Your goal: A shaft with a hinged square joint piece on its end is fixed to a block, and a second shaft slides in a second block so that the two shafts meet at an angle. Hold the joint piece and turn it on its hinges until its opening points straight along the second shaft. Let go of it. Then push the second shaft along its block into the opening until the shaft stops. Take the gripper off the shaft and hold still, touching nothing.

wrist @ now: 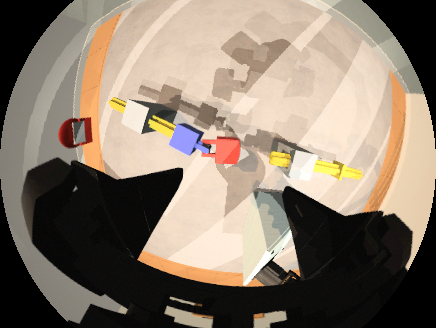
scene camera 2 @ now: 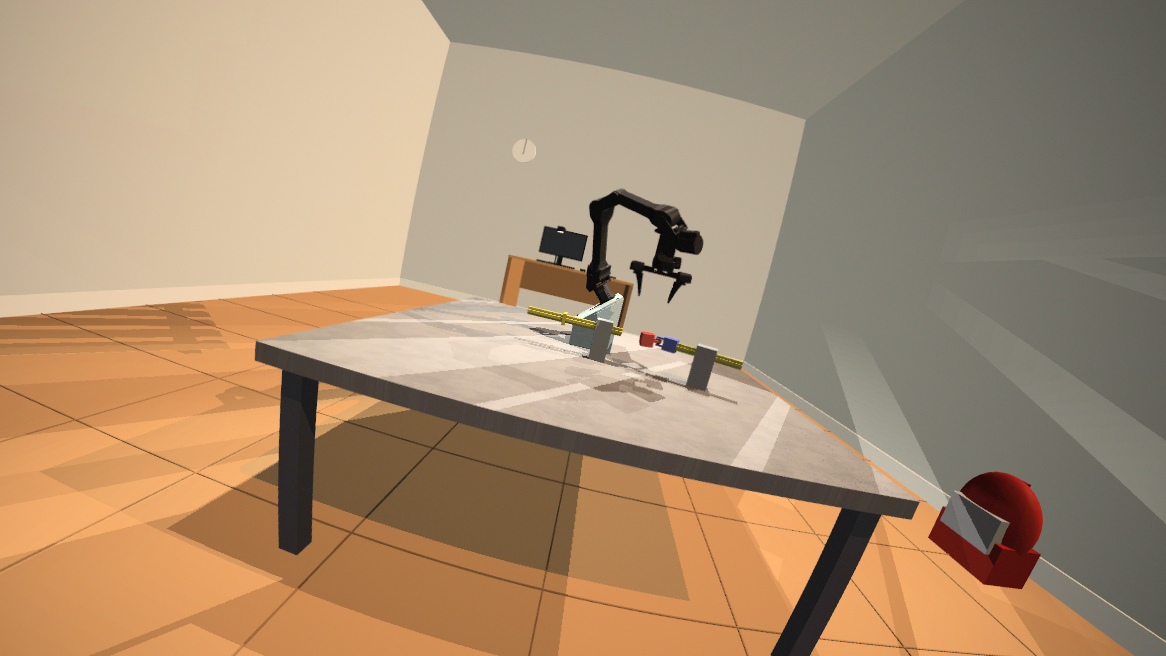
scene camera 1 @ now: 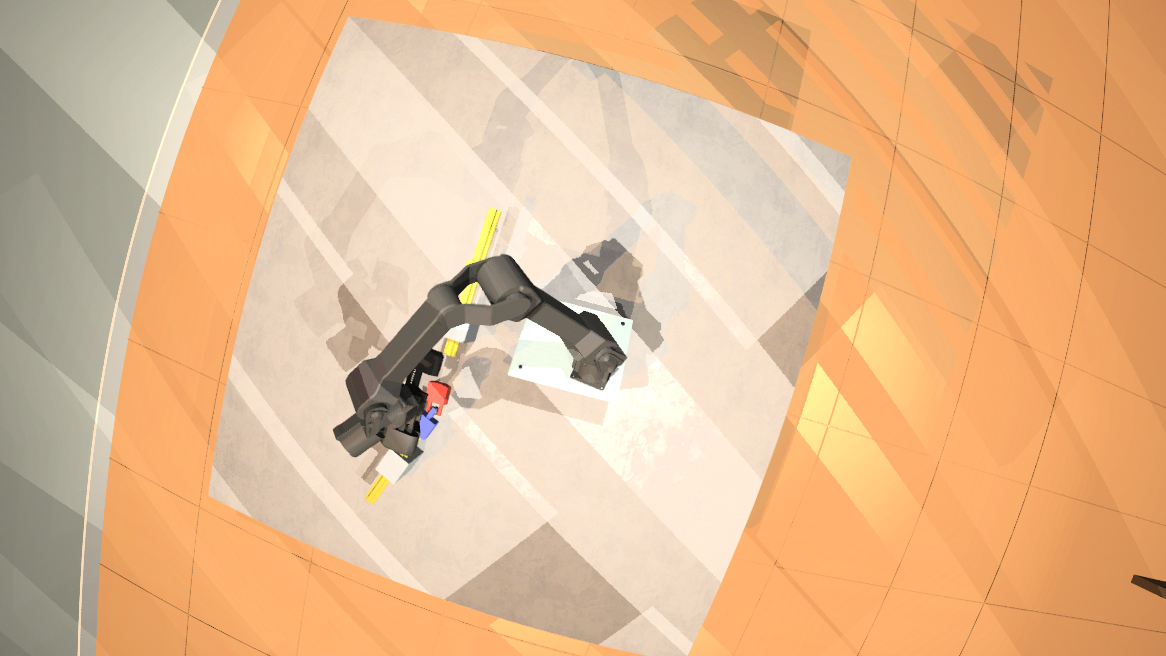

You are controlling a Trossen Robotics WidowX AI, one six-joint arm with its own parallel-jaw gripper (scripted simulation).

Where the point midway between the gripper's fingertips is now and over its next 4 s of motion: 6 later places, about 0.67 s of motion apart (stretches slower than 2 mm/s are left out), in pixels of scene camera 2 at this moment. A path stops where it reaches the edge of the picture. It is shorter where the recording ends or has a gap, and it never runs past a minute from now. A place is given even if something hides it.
The gripper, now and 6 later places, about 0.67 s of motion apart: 653,299; 630,305; 628,307; 627,310; 625,320; 627,338; 642,344
